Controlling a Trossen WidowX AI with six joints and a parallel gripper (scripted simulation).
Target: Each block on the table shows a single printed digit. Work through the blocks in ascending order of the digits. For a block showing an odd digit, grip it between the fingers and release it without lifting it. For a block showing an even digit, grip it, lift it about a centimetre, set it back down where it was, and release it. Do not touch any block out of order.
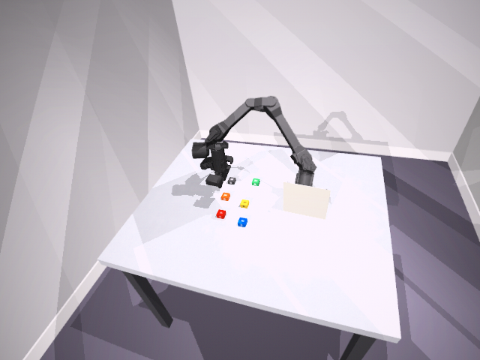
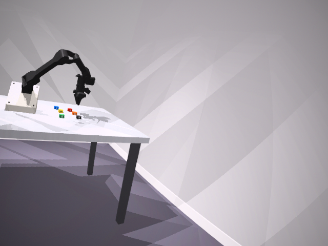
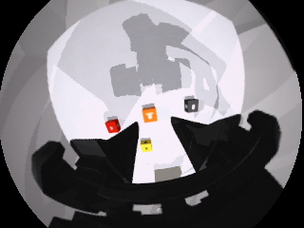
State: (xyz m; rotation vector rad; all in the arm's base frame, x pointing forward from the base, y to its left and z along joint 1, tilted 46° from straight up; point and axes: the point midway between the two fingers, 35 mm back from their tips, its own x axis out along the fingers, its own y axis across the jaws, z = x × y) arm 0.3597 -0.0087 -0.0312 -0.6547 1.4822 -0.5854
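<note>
Right now the orange block is 1 cm behind my gripper tip, 1 cm to the left of it and 7 cm below it. Round my gripper tip: yellow block: 11 cm behind, 3 cm to the left, 7 cm below; red block: 3 cm behind, 11 cm to the left, 7 cm below; black block: 11 cm to the right, 7 cm below.
</note>
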